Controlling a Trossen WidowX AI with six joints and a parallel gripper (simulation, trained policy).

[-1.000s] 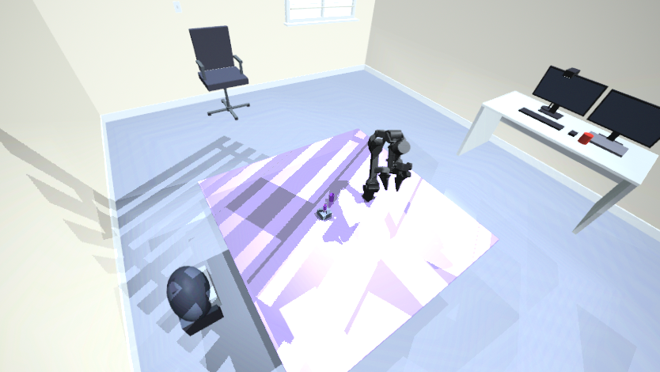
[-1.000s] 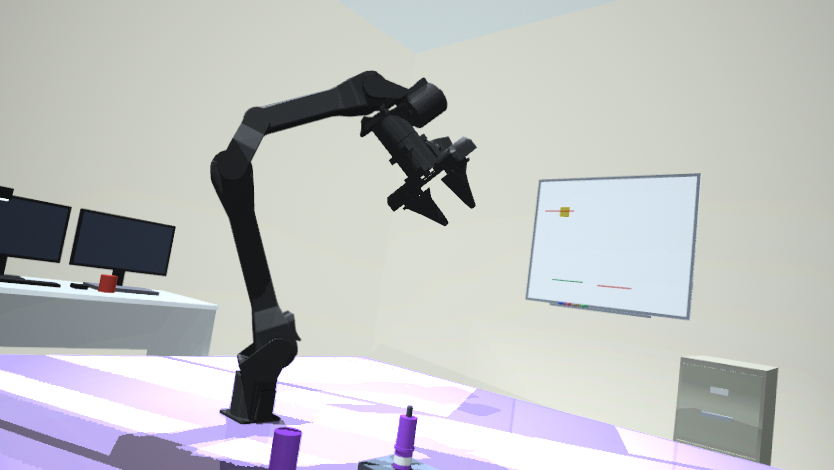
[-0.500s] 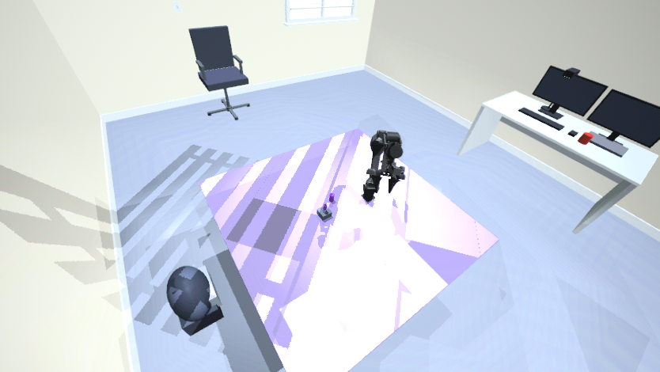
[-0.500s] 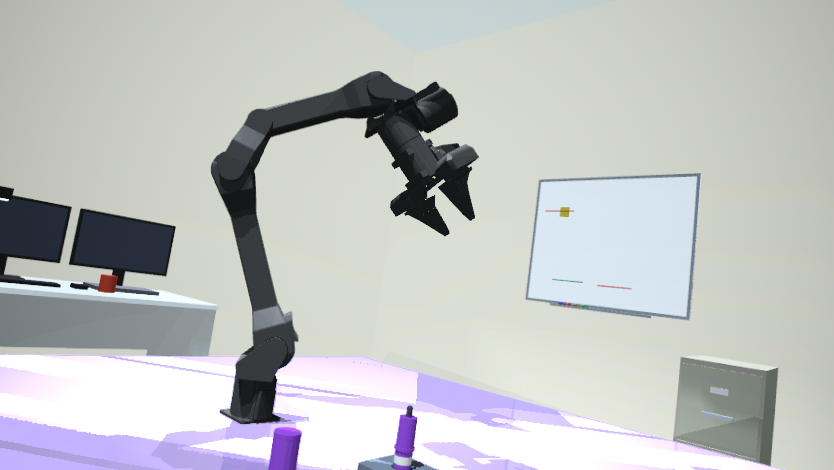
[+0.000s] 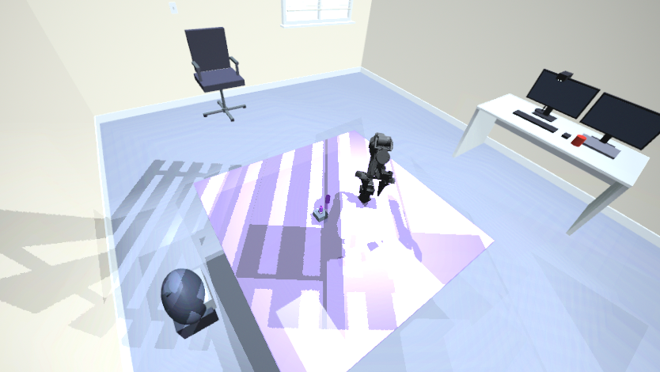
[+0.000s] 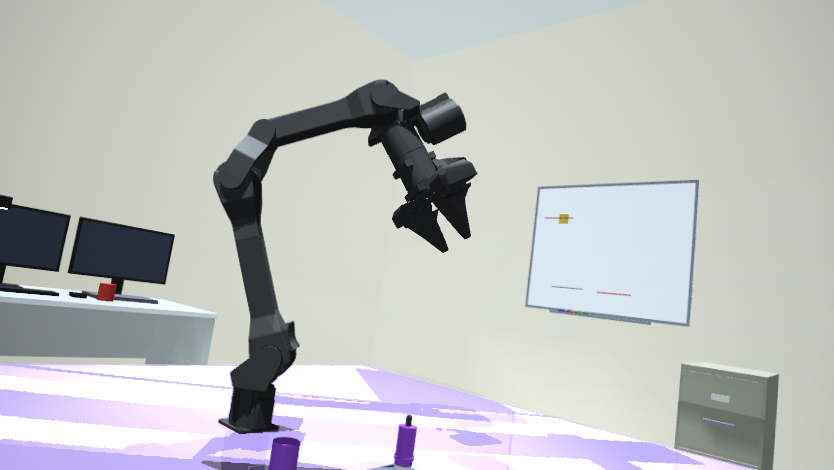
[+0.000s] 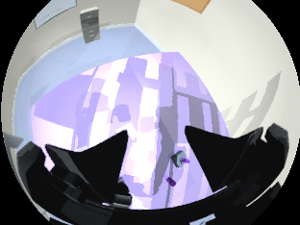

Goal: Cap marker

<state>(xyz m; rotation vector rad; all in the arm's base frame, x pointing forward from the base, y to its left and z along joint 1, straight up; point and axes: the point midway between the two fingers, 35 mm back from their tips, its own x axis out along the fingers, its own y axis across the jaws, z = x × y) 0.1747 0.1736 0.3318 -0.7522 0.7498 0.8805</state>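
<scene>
Right now the purple cap is 280 mm to the right of my gripper tip, 280 mm below it and 30 mm ahead of it.
</scene>
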